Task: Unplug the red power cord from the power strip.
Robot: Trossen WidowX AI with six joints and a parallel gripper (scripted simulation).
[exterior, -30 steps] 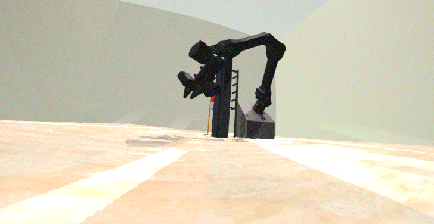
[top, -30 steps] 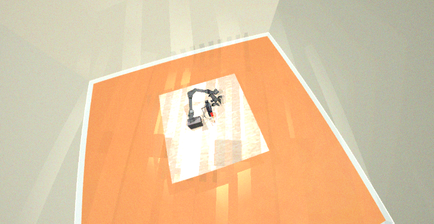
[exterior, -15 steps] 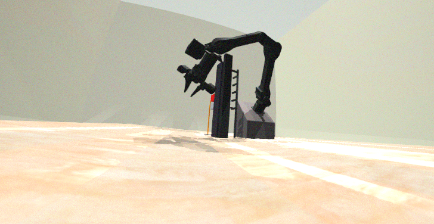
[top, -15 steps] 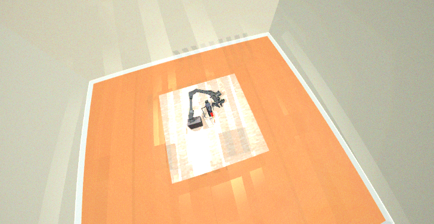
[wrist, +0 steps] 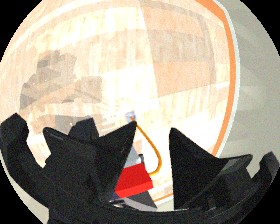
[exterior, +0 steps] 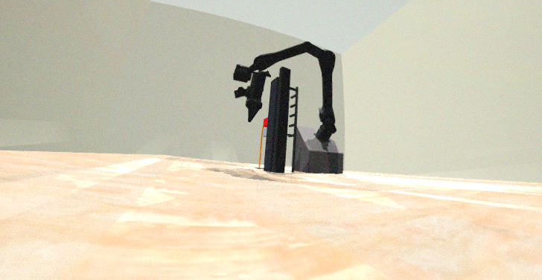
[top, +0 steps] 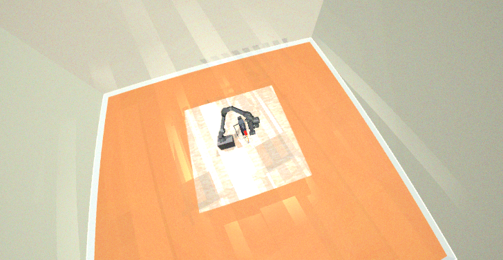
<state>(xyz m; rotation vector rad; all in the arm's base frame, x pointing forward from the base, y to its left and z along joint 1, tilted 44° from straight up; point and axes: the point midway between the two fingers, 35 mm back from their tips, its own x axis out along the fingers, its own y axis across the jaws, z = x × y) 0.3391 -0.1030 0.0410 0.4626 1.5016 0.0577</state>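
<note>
Right now the red plug is 80 mm behind my gripper tip, 50 mm to the left of it and 10 mm above it.
</note>
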